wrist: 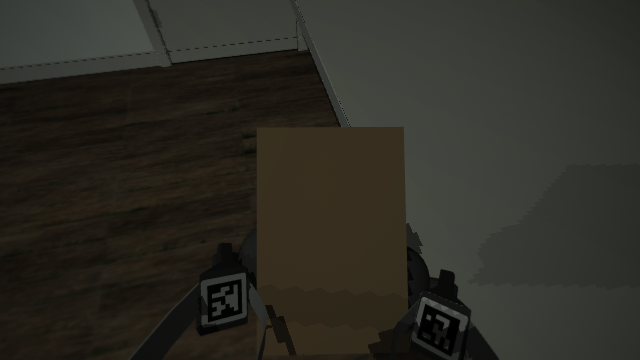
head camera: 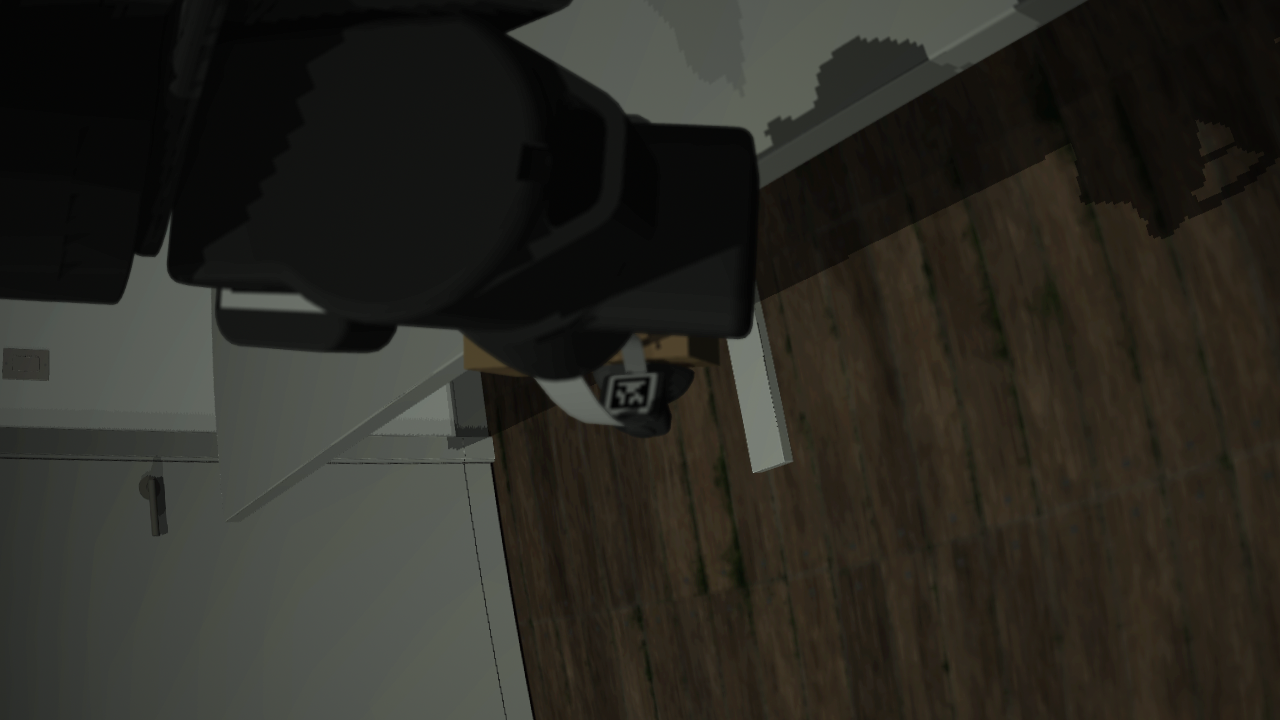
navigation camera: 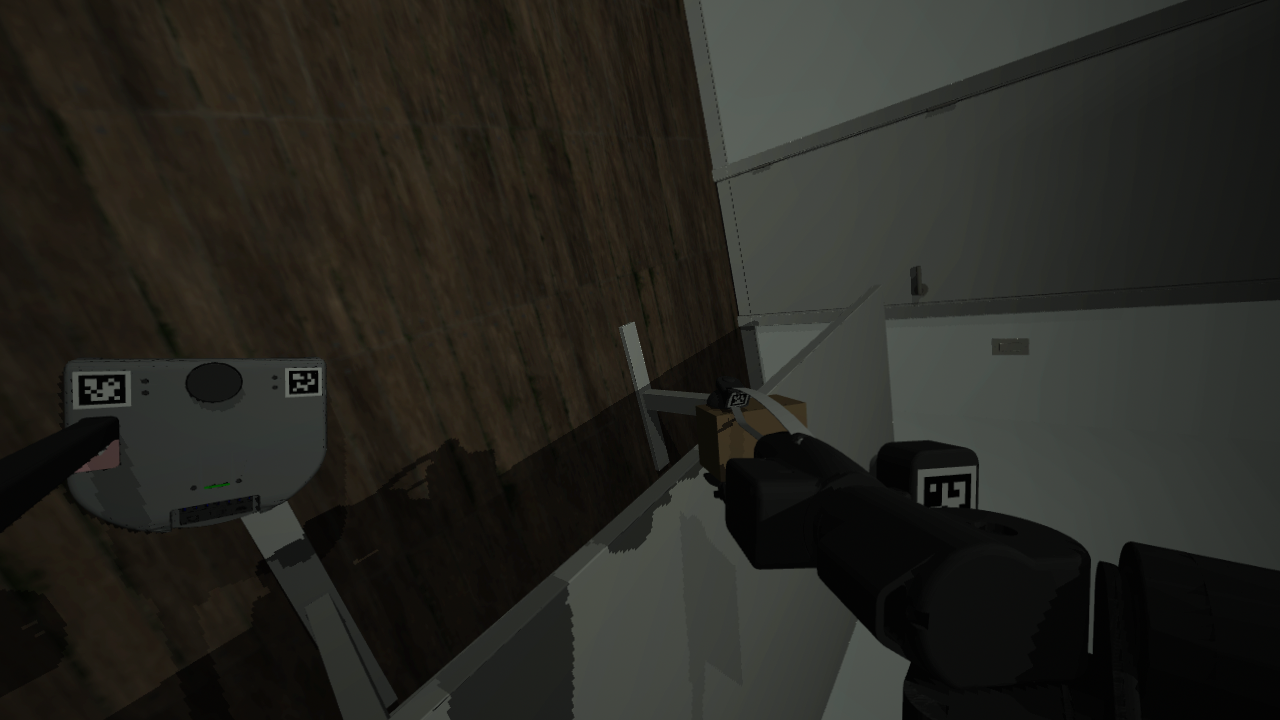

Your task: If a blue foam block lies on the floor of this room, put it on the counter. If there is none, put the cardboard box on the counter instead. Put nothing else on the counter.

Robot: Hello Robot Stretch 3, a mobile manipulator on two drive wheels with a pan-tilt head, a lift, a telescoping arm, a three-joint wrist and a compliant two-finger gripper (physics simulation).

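Observation:
The brown cardboard box (head camera: 487, 355) (navigation camera: 774, 413) (wrist: 330, 200) is between the two fingertips of my gripper (navigation camera: 726, 438) (wrist: 333, 263), which is shut on it from both sides. In the head camera view the wrist hides much of the box and one finger. In the wrist view the box overlaps the edge between a pale surface on the right and the wooden floor on the left. A long pale table top (head camera: 295, 402) (navigation camera: 644, 582) lies around and below the box in the navigation view. No blue foam block shows. I cannot tell which surface is the counter.
My base (navigation camera: 196, 438) stands on the dark wooden floor (head camera: 984, 537) (navigation camera: 402, 179) (wrist: 125, 200). A pale table foot (head camera: 760, 402) (navigation camera: 635, 358) juts out on the floor. A door-like panel with a handle (head camera: 156, 505) (navigation camera: 915, 282) stands beyond the table, by the wall.

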